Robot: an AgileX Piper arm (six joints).
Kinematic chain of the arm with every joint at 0, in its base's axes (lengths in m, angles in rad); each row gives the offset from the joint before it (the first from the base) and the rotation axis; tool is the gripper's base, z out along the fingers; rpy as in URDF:
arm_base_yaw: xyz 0 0 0.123 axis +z
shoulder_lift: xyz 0 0 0 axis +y
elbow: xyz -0.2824 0 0.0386 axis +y
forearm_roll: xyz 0.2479 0 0.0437 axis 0.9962 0 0.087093
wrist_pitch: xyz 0 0 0 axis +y
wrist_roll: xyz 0.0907 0 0.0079 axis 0.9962 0 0.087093
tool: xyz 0 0 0 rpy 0 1.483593 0
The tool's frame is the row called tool.
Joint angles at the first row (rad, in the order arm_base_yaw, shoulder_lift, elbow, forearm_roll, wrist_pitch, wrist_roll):
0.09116, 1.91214, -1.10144, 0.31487, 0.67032, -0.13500
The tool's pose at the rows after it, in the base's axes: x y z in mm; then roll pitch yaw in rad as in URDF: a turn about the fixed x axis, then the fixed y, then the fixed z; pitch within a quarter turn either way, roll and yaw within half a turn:
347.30 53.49 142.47 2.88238 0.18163 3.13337
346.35 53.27 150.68 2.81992 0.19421 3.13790
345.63 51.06 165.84 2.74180 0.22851 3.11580
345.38 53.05 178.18 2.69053 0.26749 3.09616
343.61 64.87 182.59 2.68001 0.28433 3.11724
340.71 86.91 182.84 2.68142 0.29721 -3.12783
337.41 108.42 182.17 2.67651 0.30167 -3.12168
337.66 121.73 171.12 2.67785 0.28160 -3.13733
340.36 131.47 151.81 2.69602 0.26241 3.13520
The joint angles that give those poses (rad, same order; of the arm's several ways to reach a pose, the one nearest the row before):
0.09116, 1.90492, -1.10143, 0.38523, 0.68498, -0.20363
0.07432, 1.88561, -1.10144, 0.47803, 0.71304, -0.29323
0.04943, 1.84878, -1.10144, 0.58430, 0.74122, -0.37491
0.04462, 1.81893, -1.10145, 0.65400, 0.74569, -0.41749
0.07764, 1.80765, -1.10146, 0.66841, 0.73912, -0.42052
0.14436, 1.80760, -1.10141, 0.66944, 0.71353, -0.40248
0.21049, 1.81064, -1.10145, 0.67019, 0.67898, -0.35494
0.25122, 1.84319, -1.10144, 0.67257, 0.64184, -0.31199
0.28197, 1.89851, -1.10142, 0.67299, 0.58964, -0.28798

